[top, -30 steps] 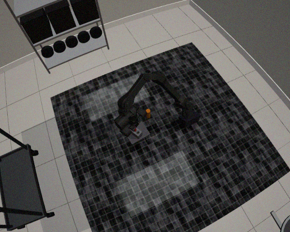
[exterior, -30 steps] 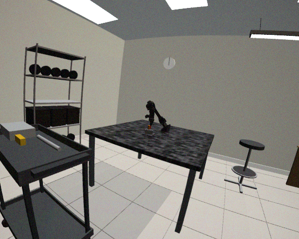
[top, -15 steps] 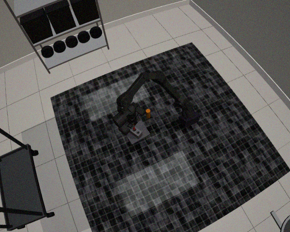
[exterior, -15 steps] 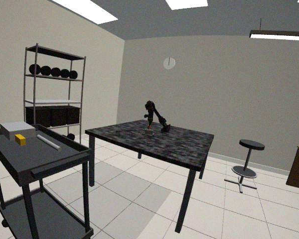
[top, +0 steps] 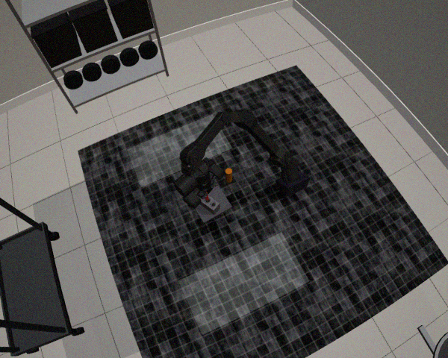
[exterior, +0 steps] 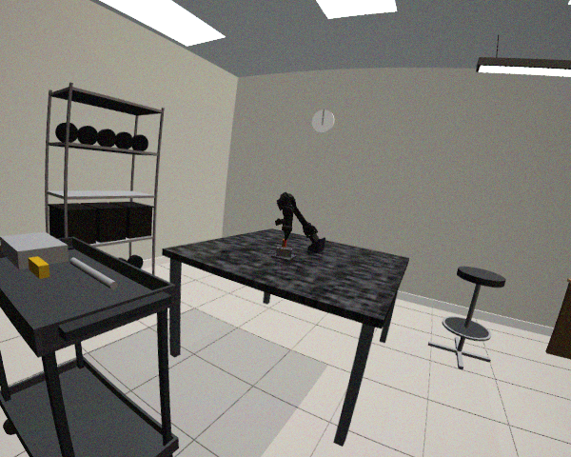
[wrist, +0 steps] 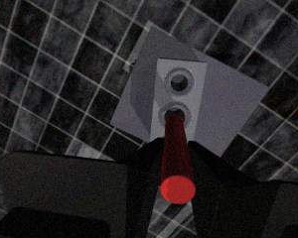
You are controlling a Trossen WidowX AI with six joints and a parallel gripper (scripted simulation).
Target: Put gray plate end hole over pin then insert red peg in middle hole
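The gray plate is 70 mm below my gripper tip. Also, from my gripper tip: gray base: 110 mm below, 20 mm behind, 10 mm to the left; orange cylinder: 130 mm behind, 90 mm to the right, 70 mm below; red peg: right at my gripper tip.
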